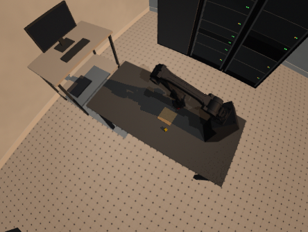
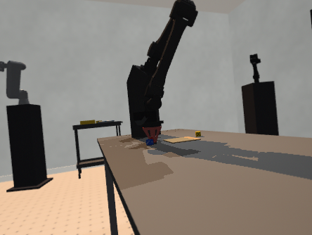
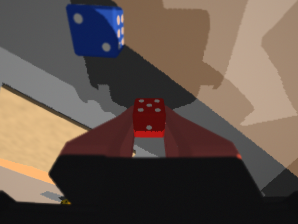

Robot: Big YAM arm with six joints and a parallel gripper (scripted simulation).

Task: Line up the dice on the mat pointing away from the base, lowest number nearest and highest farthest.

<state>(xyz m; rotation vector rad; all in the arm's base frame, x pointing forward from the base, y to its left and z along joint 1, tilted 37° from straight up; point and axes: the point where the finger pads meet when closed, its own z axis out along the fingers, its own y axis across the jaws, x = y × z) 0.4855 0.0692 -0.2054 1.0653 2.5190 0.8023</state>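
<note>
Now: the tan mat 20 mm ahead of my hand, 130 mm to the left of it and 10 mm below it. The rest, counted from my hand: blue die: 70 mm ahead, 20 mm to the right; then yellow die: 70 mm behind, 240 mm to the left; then red die: right at my hand.
</note>
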